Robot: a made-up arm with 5 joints.
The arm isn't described. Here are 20 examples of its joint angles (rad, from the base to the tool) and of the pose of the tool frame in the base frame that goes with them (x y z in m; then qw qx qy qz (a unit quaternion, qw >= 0)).
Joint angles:
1: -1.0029 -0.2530 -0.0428 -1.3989 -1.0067
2: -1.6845 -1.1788 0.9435 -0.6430 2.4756
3: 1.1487 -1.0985 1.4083 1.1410 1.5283
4: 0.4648 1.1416 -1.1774 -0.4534 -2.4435
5: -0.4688 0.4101 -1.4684 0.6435 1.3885
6: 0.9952 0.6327 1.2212 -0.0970 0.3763
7: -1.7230 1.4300 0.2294 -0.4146 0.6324
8: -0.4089 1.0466 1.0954 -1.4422 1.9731
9: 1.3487 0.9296 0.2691 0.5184 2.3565
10: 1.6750 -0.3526 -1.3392 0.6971 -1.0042
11: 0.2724 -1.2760 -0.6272 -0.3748 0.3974
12: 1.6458 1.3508 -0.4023 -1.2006 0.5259
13: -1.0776 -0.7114 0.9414 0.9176 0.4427
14: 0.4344 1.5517 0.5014 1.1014 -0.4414
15: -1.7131 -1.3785 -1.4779 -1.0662 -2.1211
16: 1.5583 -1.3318 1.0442 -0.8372 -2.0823
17: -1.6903 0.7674 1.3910 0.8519 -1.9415
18: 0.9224 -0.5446 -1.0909 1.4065 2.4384
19: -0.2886 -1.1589 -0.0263 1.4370 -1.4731
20: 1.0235 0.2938 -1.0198 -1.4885 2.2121
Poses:
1: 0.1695 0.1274 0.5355 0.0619 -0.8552 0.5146 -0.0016
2: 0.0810 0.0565 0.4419 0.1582 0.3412 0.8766 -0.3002
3: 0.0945 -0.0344 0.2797 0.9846 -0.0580 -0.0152 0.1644
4: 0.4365 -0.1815 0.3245 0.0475 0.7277 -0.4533 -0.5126
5: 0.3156 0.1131 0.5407 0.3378 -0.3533 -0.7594 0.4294
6: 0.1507 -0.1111 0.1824 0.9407 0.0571 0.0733 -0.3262
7: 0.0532 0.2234 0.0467 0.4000 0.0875 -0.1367 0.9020
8: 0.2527 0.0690 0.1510 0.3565 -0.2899 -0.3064 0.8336
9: 0.1338 -0.2413 0.1436 0.8848 0.0707 -0.0186 0.4602
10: 0.0768 -0.0242 0.6148 0.0583 -0.2935 -0.9128 -0.2780
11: -0.1161 0.0516 0.5162 0.3460 0.2867 0.8933 0.0132
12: 0.0530 -0.3518 0.1576 0.5110 -0.6901 -0.3854 -0.3379
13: 0.1389 0.0947 0.3374 0.7248 0.0704 -0.1979 0.6562
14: 0.1680 -0.0437 0.0929 0.6288 -0.0198 0.7114 -0.3133
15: 0.1299 -0.2966 0.3233 0.8991 -0.3586 -0.1393 -0.2089
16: 0.0797 -0.0279 0.4329 0.0598 -0.2754 0.9355 0.2129
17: 0.0802 0.0602 0.2272 0.7435 -0.6354 -0.1755 -0.1123
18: 0.0941 -0.0208 0.5739 0.4617 -0.7804 0.0667 0.4163
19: 0.0780 -0.0058 0.4772 0.6448 0.4819 -0.3784 -0.4570
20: 0.1790 -0.1646 0.5484 0.2663 0.9484 -0.0215 0.1707
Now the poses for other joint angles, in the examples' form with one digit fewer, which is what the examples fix.
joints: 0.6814 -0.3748 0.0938 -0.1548 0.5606
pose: 0.229 -0.124 0.500 0.536 -0.474 -0.698 -0.045
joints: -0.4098 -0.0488 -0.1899 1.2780 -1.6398
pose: 0.295 0.087 0.419 0.774 0.228 -0.131 -0.576
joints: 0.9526 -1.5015 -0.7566 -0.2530 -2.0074
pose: -0.078 0.220 0.445 0.030 -0.467 0.759 -0.452
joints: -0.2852 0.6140 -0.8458 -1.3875 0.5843
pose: 0.371 0.080 0.465 0.022 0.125 0.992 0.010
